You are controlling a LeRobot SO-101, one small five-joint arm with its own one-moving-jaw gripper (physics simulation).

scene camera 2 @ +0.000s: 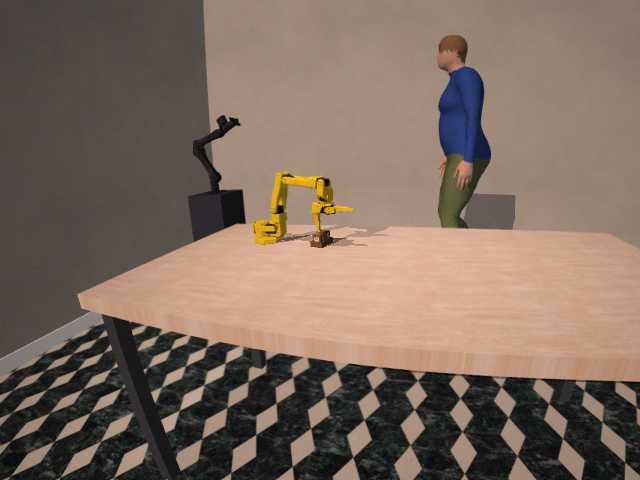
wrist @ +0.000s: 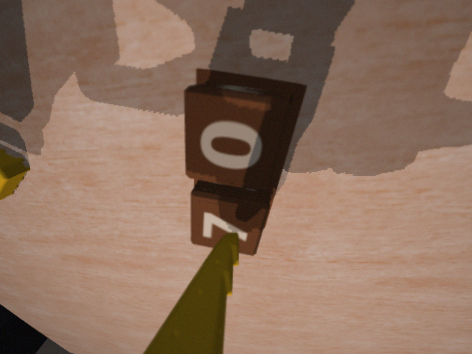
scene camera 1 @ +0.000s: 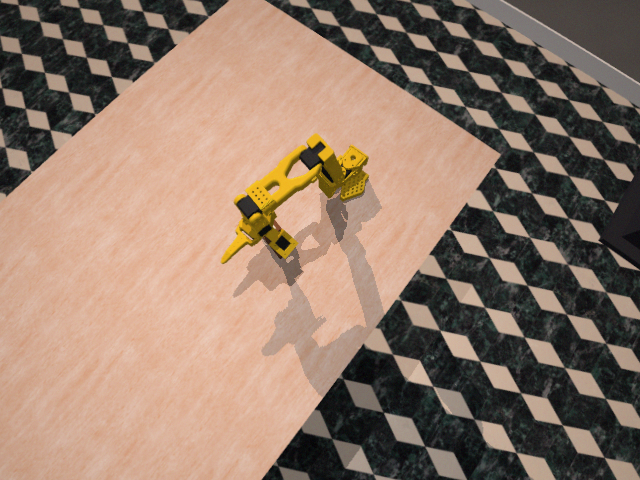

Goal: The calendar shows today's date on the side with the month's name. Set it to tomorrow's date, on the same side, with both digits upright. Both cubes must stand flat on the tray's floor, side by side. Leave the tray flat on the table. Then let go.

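Frame: origin at the arm's base, x ahead, y left, z up, level; centimetres.
Seen in the pictures: hand, tool point: (scene camera 2: 320, 231) (wrist: 238, 244); arm's base, link origin: (scene camera 2: 274, 240) (scene camera 1: 338, 186).
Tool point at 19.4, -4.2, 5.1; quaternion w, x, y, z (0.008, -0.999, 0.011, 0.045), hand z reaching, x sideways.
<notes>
Offsets run from my tool point to a thing's top centre, as dx, dy, dz. Level surfaces: height alone.
The calendar's tray (wrist: 296, 100) (scene camera 2: 316, 244) is brown and stands on the table. Two brown cubes are in it side by side. One cube {-0.1, +3.6, -0.9} (wrist: 195, 120) shows a white 0 on its top face, and the other cube {-0.7, -0.1, -0.9} (wrist: 199, 202) shows a white 7; both digits lie sideways in the wrist view. The front digits and the month's name cannot be read. In scene view 1 the arm hides most of the calendar. My gripper (wrist: 130, 202) (scene camera 2: 336, 220) is wide open and empty. The fixed jaw points down, its tip over the 7 cube; touch is unclear. The moving jaw is swung far out.
The yellow arm's base (scene camera 1: 354, 186) (scene camera 2: 266, 232) stands on the wooden table {dz -5.0} (scene camera 1: 129, 310) (scene camera 2: 361, 299), near the calendar. Shadows of the arm fall across the table. Behind the table are a person (scene camera 2: 462, 113) and a black arm (scene camera 2: 204, 155) on a dark pedestal (scene camera 2: 222, 211).
</notes>
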